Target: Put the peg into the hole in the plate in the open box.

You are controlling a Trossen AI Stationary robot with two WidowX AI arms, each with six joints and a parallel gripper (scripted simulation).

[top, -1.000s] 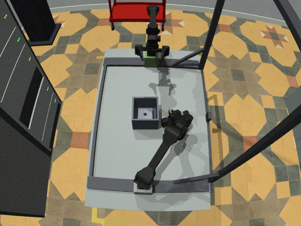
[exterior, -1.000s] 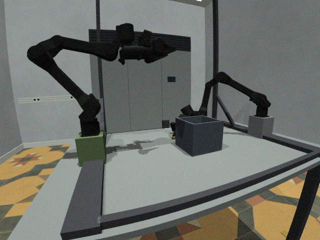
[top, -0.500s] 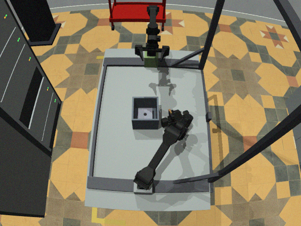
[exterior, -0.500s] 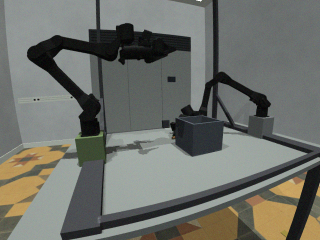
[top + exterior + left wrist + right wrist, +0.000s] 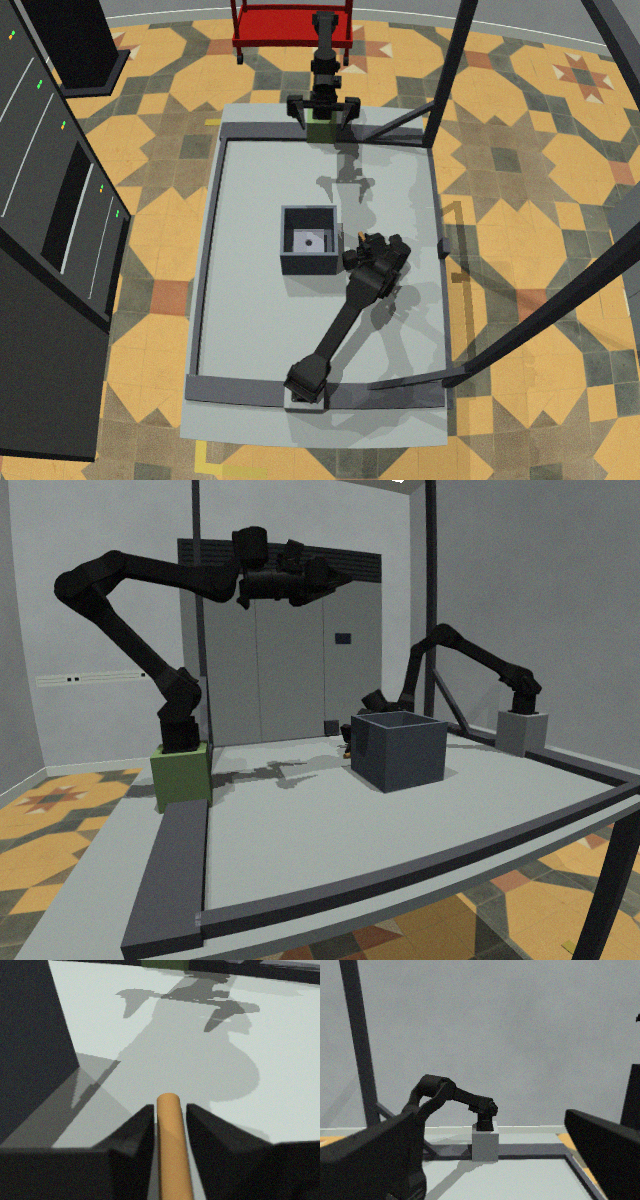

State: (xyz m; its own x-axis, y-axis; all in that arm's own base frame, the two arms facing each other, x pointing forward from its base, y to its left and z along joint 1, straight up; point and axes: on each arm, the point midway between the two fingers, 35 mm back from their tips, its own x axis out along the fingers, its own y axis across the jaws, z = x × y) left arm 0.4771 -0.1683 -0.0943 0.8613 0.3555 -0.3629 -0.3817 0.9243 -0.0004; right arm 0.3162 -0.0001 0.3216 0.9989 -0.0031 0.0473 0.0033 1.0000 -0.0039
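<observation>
My left hand is 20 mm above the peg. From my left hand the other things lie so: light plate: 170 mm ahead, 30 mm to the left, 20 mm above.
</observation>
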